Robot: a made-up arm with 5 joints. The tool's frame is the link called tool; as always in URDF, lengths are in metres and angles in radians. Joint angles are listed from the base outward.
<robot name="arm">
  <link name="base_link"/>
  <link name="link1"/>
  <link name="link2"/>
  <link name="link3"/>
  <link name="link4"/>
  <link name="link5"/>
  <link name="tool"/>
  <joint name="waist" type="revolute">
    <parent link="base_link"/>
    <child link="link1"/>
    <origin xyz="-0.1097 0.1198 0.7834"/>
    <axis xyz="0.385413 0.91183 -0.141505"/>
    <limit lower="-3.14" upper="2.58"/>
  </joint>
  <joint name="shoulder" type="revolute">
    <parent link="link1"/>
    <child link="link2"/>
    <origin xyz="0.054 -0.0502 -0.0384"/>
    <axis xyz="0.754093 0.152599 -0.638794"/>
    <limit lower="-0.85" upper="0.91"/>
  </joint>
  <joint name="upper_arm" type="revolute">
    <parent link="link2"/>
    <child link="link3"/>
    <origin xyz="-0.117 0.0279 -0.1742"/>
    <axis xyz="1 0 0"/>
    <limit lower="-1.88" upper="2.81"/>
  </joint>
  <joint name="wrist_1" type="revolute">
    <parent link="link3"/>
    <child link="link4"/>
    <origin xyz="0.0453 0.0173 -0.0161"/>
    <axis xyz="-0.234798 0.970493 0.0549"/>
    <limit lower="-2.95" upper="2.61"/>
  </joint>
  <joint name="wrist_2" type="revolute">
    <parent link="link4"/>
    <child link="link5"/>
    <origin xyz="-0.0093 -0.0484 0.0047"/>
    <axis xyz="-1 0 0"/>
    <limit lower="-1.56" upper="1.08"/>
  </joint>
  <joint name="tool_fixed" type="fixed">
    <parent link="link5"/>
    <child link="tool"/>
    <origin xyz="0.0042 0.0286 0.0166" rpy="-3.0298 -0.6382 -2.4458"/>
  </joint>
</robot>
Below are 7 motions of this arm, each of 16 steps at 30 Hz.
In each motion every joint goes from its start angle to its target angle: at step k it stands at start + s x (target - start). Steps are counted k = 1, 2, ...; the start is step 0. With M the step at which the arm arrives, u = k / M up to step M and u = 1 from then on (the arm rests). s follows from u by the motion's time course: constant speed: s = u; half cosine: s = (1 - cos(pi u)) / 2; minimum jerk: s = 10 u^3 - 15 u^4 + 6 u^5.
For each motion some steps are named. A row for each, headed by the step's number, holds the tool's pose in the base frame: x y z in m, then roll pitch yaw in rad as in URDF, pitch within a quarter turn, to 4 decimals.
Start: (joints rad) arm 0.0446 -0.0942 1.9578 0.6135 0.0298
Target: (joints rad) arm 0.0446 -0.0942 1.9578 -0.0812 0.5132
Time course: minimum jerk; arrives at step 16
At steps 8, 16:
8: -0.1362 0.0851 0.5707 2.2004 0.5833 -2.0467
16: -0.1410 0.0947 0.5744 2.2258 0.3848 -2.3503

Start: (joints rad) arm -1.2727 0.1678 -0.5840 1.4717 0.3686
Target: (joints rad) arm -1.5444 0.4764 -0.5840 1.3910 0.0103
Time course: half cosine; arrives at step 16
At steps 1, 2, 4, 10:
1: 0.0849 0.0658 0.7100 -1.4751 -0.7353 1.8859
2: 0.0854 0.0674 0.7114 -1.4973 -0.7415 1.9073
4: 0.0869 0.0737 0.7165 -1.5842 -0.7623 1.9920
10: 0.0896 0.1051 0.7436 -2.0438 -0.7857 2.4568

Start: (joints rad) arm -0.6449 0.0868 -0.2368 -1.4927 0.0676
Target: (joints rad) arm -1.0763 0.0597 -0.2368 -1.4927 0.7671
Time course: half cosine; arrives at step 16
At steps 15, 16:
15: 0.0782 0.0396 0.6626 -0.6943 1.1388 -1.7127
16: 0.0788 0.0395 0.6637 -0.6825 1.1427 -1.7056

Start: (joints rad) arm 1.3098 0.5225 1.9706 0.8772 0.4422
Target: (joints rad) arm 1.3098 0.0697 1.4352 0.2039 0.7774
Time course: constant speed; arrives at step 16
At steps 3, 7, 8, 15, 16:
3: -0.2424 0.2503 0.7561 1.1445 0.1819 -2.6865
7: -0.2578 0.2425 0.7562 1.2185 0.0616 -2.4532
8: -0.2616 0.2405 0.7559 1.2382 0.0298 -2.3963
15: -0.2882 0.2251 0.7504 1.3872 -0.2198 -2.0254
16: -0.2920 0.2226 0.7490 1.4101 -0.2596 -1.9777

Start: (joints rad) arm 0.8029 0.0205 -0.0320 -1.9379 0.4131
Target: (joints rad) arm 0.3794 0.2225 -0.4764 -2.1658 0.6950
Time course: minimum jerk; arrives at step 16
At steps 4, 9, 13, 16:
4: -0.2734 0.1799 0.6181 -2.7952 0.3826 2.9640
9: -0.2298 0.1732 0.5903 -2.5436 0.6176 3.0003
13: -0.1987 0.1680 0.5787 -2.3776 0.7758 3.0435
16: -0.1941 0.1673 0.5775 -2.3526 0.7989 3.0517

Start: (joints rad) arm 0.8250 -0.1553 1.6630 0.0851 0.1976
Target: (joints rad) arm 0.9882 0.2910 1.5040 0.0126 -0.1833
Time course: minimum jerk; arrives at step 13
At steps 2, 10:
2: -0.2751 0.1443 0.6379 1.5303 0.1180 -2.4553
10: -0.2708 0.2092 0.6866 1.2258 -0.1005 -3.0407

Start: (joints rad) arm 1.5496 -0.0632 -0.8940 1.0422 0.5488
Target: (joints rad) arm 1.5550 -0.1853 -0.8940 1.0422 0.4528
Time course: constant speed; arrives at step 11
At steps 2, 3, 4, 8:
2: -0.3219 0.1968 0.7763 1.1845 0.0446 0.5330
3: -0.3229 0.1954 0.7755 1.1792 0.0379 0.5340
4: -0.3238 0.1941 0.7747 1.1739 0.0312 0.5351
8: -0.3273 0.1887 0.7712 1.1530 0.0040 0.5391

